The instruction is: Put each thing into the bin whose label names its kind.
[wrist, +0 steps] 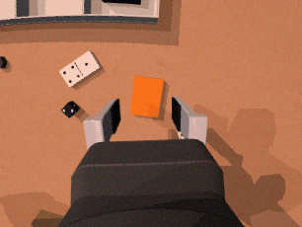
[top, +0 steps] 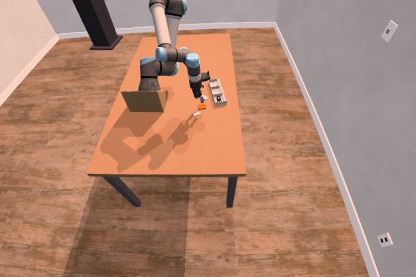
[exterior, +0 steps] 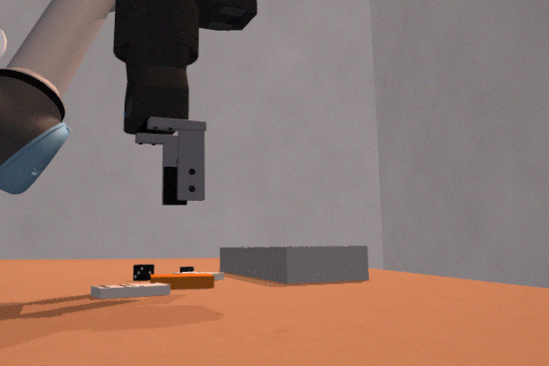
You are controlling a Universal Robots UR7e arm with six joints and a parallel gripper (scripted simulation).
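The orange domino lies 8 cm below my hand. The rest, counted from my hand: black die 9 cm to the left, 8 cm below, 6 cm behind; then black 9V battery 11 cm ahead, 7 cm to the left, 7 cm below; then white piece 8 cm below, 7 cm to the right, 2 cm behind.
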